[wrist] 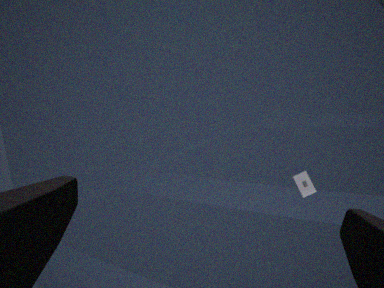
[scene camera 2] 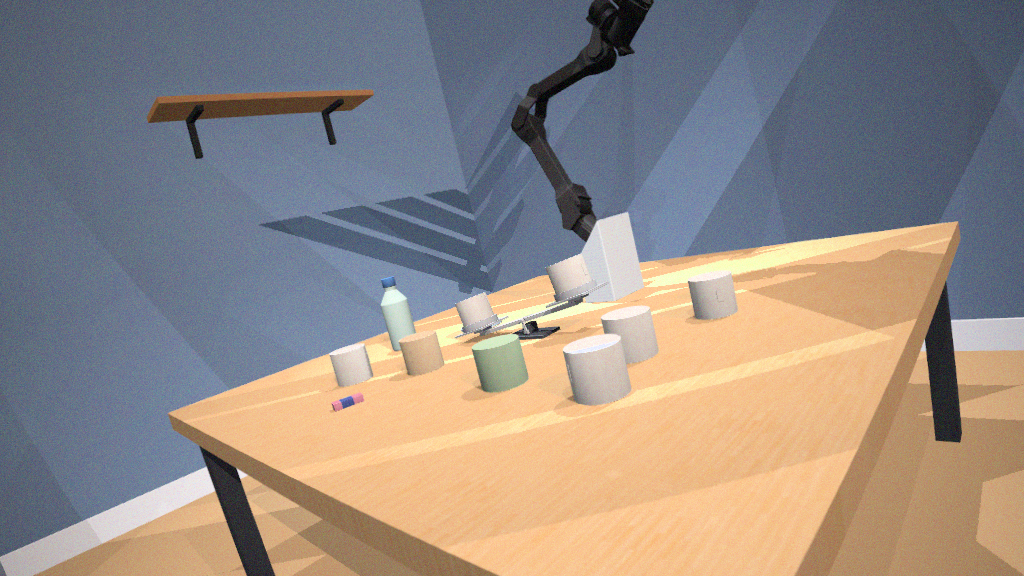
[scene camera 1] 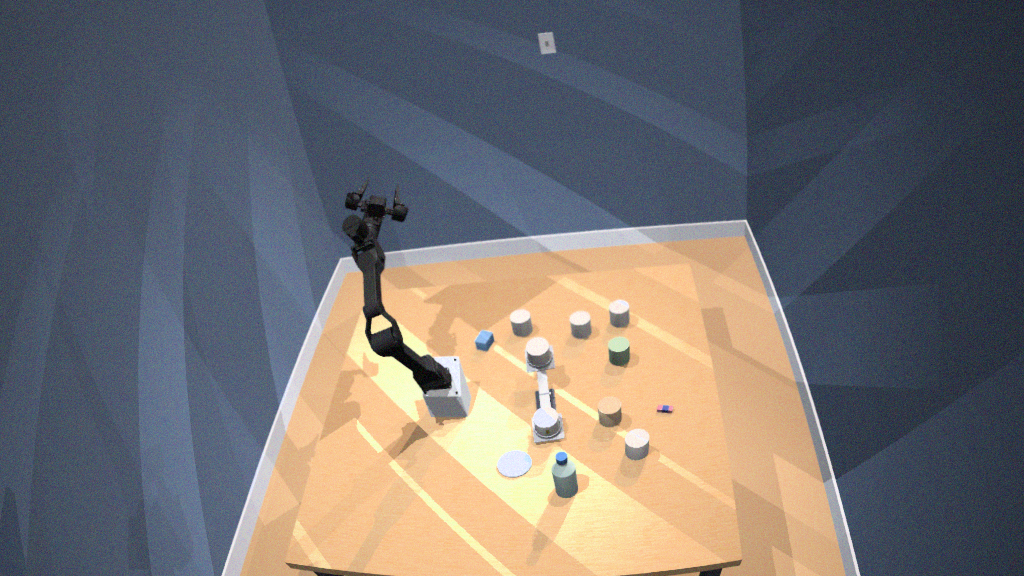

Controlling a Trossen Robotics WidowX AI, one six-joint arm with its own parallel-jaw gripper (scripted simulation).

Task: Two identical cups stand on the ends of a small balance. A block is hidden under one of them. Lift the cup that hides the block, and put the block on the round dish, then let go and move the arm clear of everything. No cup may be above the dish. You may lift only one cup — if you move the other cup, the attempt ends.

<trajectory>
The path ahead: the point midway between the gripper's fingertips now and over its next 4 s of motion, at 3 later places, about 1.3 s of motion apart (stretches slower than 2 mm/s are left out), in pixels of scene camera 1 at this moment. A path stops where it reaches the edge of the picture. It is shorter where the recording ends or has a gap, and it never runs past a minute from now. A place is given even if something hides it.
My gripper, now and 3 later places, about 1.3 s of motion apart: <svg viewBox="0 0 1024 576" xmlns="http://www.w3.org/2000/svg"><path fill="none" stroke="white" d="M383 181L498 299L518 363L544 409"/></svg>
</trajectory>
